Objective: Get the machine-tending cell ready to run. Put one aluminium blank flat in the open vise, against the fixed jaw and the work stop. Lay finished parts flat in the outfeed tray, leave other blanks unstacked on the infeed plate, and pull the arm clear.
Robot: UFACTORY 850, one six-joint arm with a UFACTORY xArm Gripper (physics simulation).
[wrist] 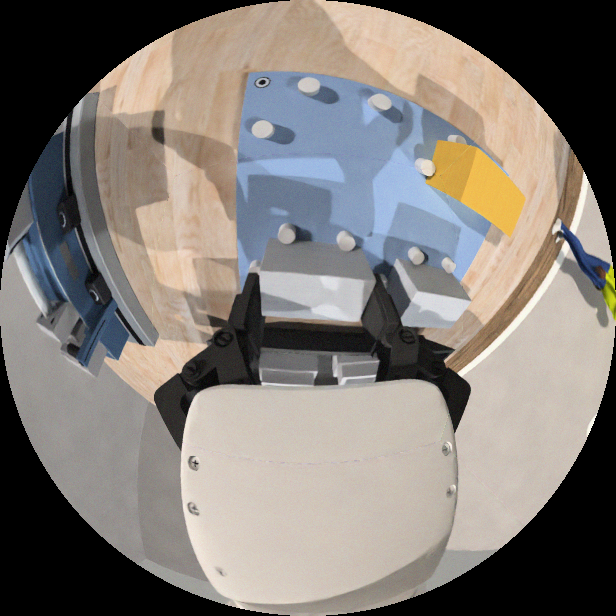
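In the wrist view my gripper (314, 295) has its black fingers on both sides of a grey aluminium blank (314, 281), shut on it at the near edge of the blue infeed plate (344, 172). A second grey blank (429, 293) lies just to its right at the plate's edge. An orange block (476, 183) lies on the plate's far right side. Several white locating pins (309, 85) stand on the plate. The blue and grey vise (68, 258) is at the far left edge of view.
The plate sits on a wooden table top (172, 172) whose rounded edge curves along the right. A blue and yellow object (591, 270) lies on the grey floor at the far right. The gripper's beige housing (318, 494) fills the lower middle of the view.
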